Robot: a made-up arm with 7 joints. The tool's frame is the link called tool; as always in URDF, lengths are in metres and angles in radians.
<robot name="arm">
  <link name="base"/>
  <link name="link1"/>
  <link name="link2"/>
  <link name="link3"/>
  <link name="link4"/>
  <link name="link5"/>
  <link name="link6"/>
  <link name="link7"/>
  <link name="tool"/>
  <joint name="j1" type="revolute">
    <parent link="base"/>
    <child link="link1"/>
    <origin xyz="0 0.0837 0" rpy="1.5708 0 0"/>
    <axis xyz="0 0 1"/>
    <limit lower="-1.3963" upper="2" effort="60" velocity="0.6"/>
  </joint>
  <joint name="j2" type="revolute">
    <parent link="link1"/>
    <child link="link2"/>
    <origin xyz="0 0 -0.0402" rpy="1.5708 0 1.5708"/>
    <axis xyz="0 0 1"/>
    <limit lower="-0.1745" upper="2" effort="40" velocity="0.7"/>
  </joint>
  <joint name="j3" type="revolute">
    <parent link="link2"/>
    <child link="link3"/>
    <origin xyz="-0.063 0 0" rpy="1.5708 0 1.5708"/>
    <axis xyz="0 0 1"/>
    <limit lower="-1.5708" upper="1.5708" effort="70" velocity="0.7"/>
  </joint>
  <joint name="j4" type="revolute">
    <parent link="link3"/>
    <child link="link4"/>
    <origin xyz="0 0 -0.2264" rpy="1.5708 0 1.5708"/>
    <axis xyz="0 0 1"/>
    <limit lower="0" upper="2.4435" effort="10" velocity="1.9"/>
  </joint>
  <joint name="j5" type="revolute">
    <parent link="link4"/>
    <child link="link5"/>
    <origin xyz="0 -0.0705 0" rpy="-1.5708 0 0"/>
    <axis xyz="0 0 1"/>
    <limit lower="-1.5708" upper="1.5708" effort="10" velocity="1.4"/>
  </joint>
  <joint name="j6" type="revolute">
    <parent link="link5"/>
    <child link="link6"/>
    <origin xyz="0 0 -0.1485" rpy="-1.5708 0 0"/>
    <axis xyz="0 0 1"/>
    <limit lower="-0.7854" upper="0.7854" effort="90" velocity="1.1"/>
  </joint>
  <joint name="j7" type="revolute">
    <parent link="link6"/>
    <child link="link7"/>
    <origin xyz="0 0 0" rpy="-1.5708 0 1.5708"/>
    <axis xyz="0 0 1"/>
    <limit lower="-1.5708" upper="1.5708" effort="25" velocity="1.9"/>
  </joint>
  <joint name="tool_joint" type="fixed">
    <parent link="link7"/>
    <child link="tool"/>
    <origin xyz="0 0 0" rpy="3.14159 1.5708 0"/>
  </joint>
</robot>
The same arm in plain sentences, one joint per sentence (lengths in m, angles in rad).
The arm has seven revolute joints in a row. What follows holds with every joint at zero, and every direction is one of the base frame's. Joint 1 is mounted 0.0837 m along +y from the base frame's origin and turns about -y, from -1.3963 to 2 rad. Joint 2 is mounted 0.0402 m along +y from joint 1 and turns about +x, from -0.1745 to 2 rad. Joint 3 is mounted 0.063 m along -z from joint 2 and turns about +z, from -1.5708 to 1.5708 rad. Joint 4 is mounted 0.2264 m along -z from joint 3 and turns about -y, from 0 to 2.4435 rad. Joint 5 is mounted 0.0705 m along -z from joint 4 and turns about +z, from -1.5708 to 1.5708 rad. Joint 6 is mounted 0.1485 m along -z from joint 5 and turns about +y, from -0.7854 to 0.7854 rad. Joint 7 is mounted at the same point as joint 6 and turns about -x, from -1.5708 to 1.5708 rad. The tool frame, which is the frame that the pose is given for, is mounted at the same point as joint 7; its axes are the base frame's turned by roll 0, pitch 0 and yaw 0 rad (as in URDF: about the fixed x, then y, then z).
